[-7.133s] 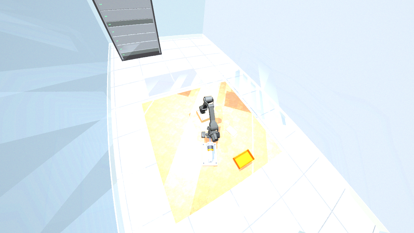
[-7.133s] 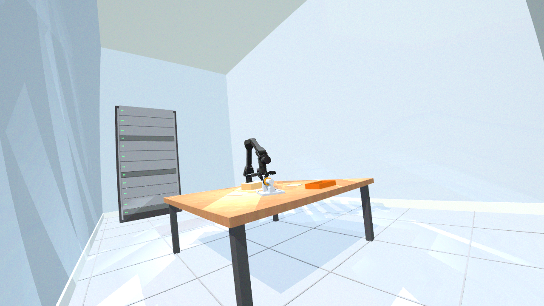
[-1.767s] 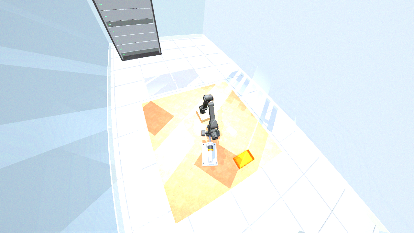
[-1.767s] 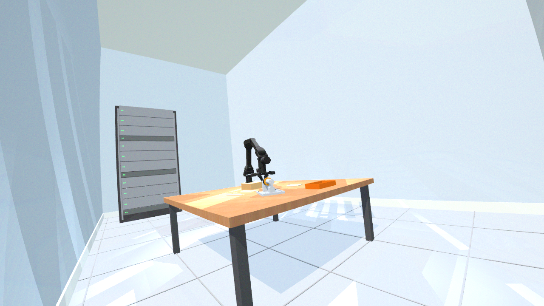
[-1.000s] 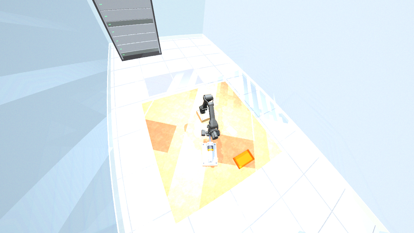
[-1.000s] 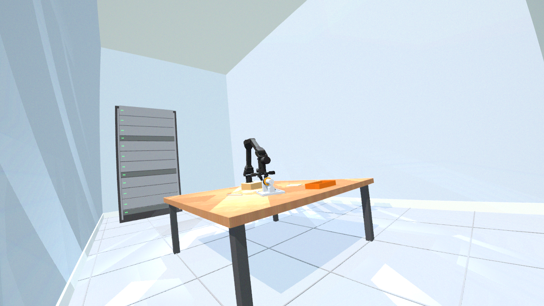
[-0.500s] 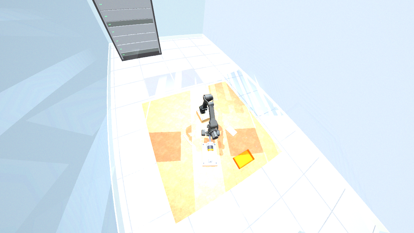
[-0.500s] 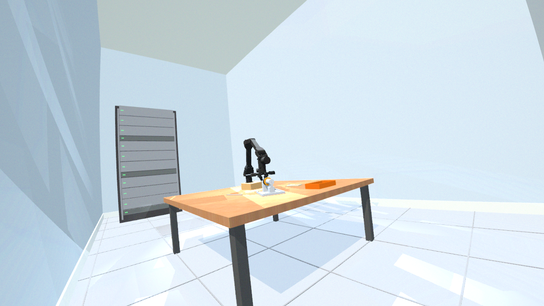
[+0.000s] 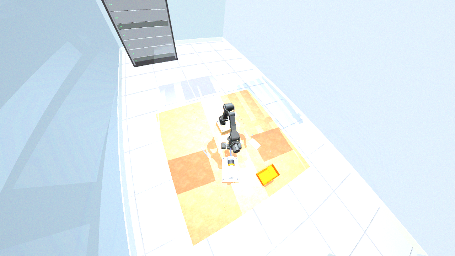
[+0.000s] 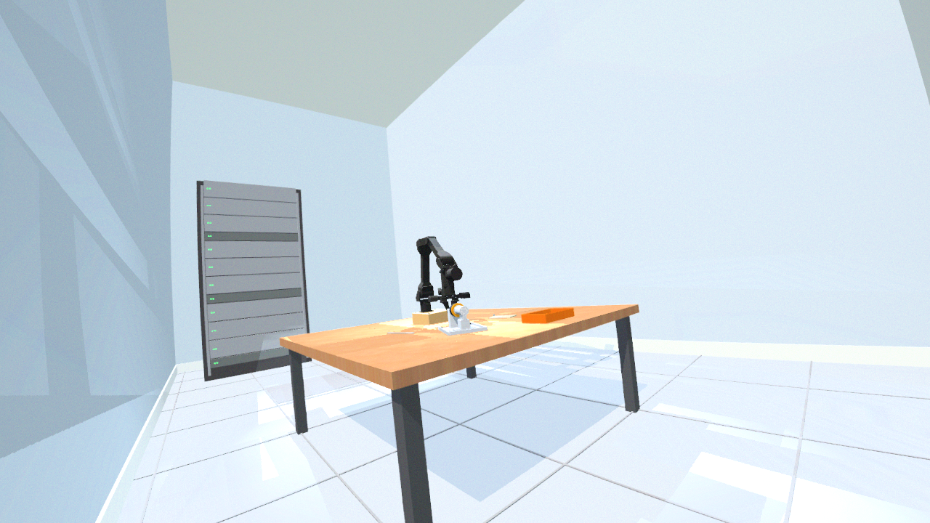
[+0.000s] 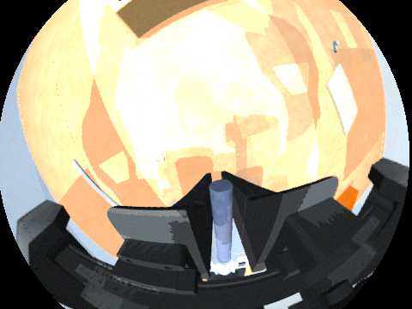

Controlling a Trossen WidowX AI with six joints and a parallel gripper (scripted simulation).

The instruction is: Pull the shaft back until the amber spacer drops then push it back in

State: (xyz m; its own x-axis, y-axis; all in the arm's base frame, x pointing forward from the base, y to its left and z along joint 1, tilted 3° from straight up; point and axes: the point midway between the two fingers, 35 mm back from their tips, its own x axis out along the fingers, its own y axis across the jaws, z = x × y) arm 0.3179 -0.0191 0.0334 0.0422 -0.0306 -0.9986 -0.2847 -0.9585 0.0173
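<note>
Right now my gripper tip is 8 cm short of the grey-blue shaft, 3 cm below it and 2 cm to the left of it. Round my gripper tip: amber spacer (16 cm ahead, 5 cm to the right, 3 cm above); then orange tray (33 cm ahead, 28 cm to the left, 4 cm below); then white fixture (18 cm ahead, 5 cm to the right).
</note>
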